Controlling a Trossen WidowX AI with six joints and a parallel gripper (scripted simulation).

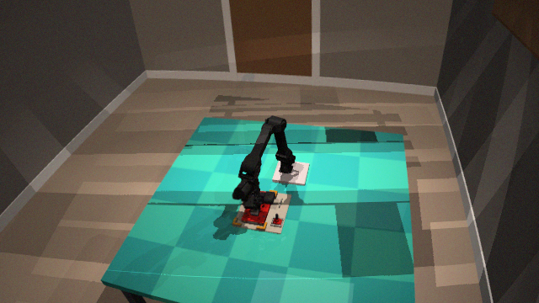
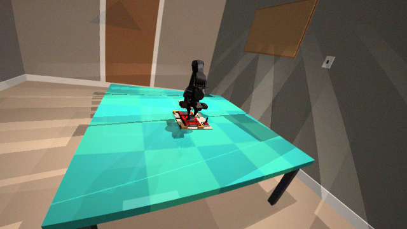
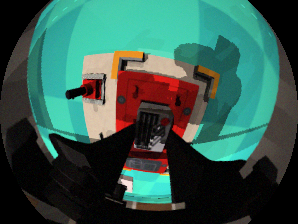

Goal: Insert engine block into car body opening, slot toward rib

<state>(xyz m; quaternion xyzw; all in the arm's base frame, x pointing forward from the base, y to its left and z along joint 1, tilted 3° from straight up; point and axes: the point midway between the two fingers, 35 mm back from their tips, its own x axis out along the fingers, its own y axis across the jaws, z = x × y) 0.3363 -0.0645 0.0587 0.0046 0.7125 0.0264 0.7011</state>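
The beige base plate is 3 cm behind my gripper tip, 1 cm to the left of it and 4 cm below it. Also, from my gripper tip: engine block: 1 cm below.
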